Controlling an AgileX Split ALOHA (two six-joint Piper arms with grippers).
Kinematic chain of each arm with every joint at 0, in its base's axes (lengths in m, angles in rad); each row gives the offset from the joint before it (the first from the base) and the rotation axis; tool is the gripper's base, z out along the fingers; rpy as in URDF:
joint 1: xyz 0 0 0.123 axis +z
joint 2: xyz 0 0 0 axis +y
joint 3: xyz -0.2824 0 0.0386 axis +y
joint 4: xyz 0.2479 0 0.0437 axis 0.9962 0 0.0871
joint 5: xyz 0 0 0 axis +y
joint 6: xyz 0.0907 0 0.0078 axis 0.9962 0 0.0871
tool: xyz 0 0 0 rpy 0 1.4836 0
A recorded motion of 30 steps. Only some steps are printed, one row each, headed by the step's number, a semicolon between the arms.
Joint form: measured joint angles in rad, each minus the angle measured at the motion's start. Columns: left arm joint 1, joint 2, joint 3, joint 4, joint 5, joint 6; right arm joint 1, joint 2, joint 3, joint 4, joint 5, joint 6.
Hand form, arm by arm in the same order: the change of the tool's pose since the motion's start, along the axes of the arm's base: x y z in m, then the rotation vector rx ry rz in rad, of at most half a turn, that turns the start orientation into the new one. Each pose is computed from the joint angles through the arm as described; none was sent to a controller.
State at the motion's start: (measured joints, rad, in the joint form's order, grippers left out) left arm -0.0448 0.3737 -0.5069 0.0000 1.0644 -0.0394; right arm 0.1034 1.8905 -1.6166 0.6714 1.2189 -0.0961
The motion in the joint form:
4: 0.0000 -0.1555 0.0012 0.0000 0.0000 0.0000; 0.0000 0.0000 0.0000 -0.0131 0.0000 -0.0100
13: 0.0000 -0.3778 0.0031 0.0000 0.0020 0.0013; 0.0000 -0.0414 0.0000 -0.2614 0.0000 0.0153
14: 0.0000 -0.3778 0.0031 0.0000 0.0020 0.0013; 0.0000 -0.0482 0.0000 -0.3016 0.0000 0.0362
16: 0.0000 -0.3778 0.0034 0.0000 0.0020 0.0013; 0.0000 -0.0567 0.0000 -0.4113 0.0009 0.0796
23: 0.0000 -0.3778 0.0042 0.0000 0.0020 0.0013; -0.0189 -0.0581 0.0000 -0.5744 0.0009 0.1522
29: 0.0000 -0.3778 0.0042 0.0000 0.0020 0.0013; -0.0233 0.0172 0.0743 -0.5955 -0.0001 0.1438
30: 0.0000 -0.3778 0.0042 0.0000 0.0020 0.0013; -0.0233 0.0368 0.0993 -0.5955 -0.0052 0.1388
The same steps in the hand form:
4: -0.0233 0.0010 0.0058 -0.0069 -0.1541 0.0000; 0.0000 -0.0009 -0.0007 -0.0142 -0.0073 0.0103
13: -0.0576 0.0026 0.0076 -0.0157 -0.3724 -0.0008; -0.0066 -0.0199 0.0048 -0.2498 -0.0599 0.0301
14: -0.0576 0.0026 0.0076 -0.0157 -0.3724 -0.0008; -0.0075 -0.0232 0.0062 -0.2853 -0.0607 0.0176
16: -0.0575 0.0026 0.0075 -0.0156 -0.3721 -0.0008; -0.0085 -0.0322 0.0065 -0.3851 -0.0615 -0.0054
23: -0.0574 0.0026 0.0073 -0.0156 -0.3713 -0.0008; -0.0068 -0.0531 0.0046 -0.5330 -0.0519 -0.0686
29: -0.0574 0.0026 0.0073 -0.0156 -0.3713 -0.0008; -0.0047 -0.0564 -0.0440 -0.5705 0.0870 -0.0209
30: -0.0574 0.0026 0.0073 -0.0156 -0.3713 -0.0008; -0.0057 -0.0565 -0.0577 -0.5747 0.1236 -0.0055

